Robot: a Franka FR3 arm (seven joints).
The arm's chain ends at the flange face. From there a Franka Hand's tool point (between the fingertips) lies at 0.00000 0.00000 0.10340 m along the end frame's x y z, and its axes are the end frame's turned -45 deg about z.
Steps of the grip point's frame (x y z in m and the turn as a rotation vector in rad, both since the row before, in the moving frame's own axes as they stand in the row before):
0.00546 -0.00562 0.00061 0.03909 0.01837 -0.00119
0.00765 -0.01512 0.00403 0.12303 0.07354 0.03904
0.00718 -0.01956 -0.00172 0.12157 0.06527 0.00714
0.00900 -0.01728 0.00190 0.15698 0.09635 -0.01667
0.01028 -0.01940 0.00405 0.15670 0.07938 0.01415
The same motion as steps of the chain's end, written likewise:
0.00140 -0.00364 0.00071 0.04063 -0.01465 -0.00119
-0.00196 -0.00171 0.00509 0.13900 -0.03499 0.03904
-0.00470 -0.00528 -0.00074 0.13212 -0.03981 0.00714
-0.00129 -0.00020 0.00365 0.17913 -0.04287 -0.01667
-0.00095 -0.00378 0.00564 0.16693 -0.05467 0.01415

